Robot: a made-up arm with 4 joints.
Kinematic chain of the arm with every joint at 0, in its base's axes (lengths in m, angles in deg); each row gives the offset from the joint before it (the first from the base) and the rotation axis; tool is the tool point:
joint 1: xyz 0 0 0.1 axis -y
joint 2: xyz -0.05 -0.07 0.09 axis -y
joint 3: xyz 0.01 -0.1 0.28 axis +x
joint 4: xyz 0.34 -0.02 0 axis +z
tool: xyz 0.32 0 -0.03
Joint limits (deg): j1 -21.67..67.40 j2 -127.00..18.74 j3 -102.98..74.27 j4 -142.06..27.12
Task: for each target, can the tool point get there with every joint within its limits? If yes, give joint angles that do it. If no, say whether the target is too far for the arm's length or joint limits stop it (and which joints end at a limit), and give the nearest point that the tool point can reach.
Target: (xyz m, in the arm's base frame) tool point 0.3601 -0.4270 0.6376
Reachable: yes | joints 32.48 -20.47 -28.26 -53.04
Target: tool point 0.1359 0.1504 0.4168
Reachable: no: joint limits stop it (at a limit: joint 1, joint 3, joint 4) | nearest point 0.1956 -0.1505 0.4992 | short by 0.318 m
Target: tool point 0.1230 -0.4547 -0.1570
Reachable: yes | joints -2.35 -75.75 28.15 -85.28
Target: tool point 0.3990 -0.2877 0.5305
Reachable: yes | joints 23.07 5.86 50.66 -39.19
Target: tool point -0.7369 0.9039 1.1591
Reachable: no: too far | nearest point -0.3865 -0.0497 0.7439 | short by 1.098 m
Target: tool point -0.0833 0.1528 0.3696
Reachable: no: joint limits stop it (at a limit: joint 2, joint 3, joint 4) | nearest point -0.0539 -0.1999 0.2745 | short by 0.366 m
